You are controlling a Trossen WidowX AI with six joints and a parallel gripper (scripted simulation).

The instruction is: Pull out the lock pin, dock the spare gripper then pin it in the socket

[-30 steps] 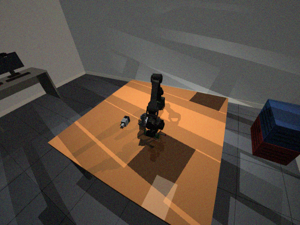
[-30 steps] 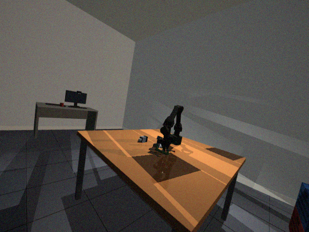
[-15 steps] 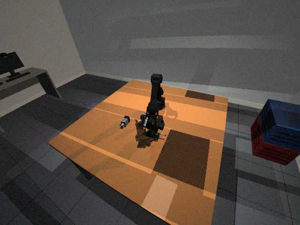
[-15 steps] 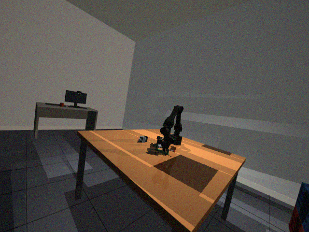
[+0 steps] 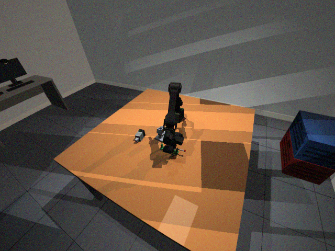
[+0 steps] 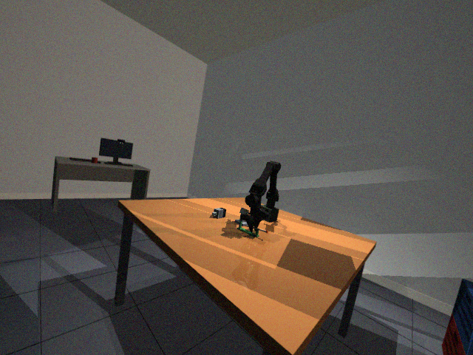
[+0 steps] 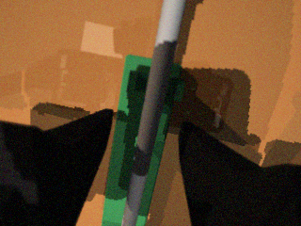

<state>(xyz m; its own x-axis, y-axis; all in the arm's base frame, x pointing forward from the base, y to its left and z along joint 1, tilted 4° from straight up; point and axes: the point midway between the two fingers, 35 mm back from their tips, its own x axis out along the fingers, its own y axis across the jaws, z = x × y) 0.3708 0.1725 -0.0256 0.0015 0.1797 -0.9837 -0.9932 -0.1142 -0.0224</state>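
My gripper tip is 4 cm to the left of the green mount. The rest, counted from my gripper tip: spare gripper (1 cm ahead, 31 cm to the right, 1 cm above).
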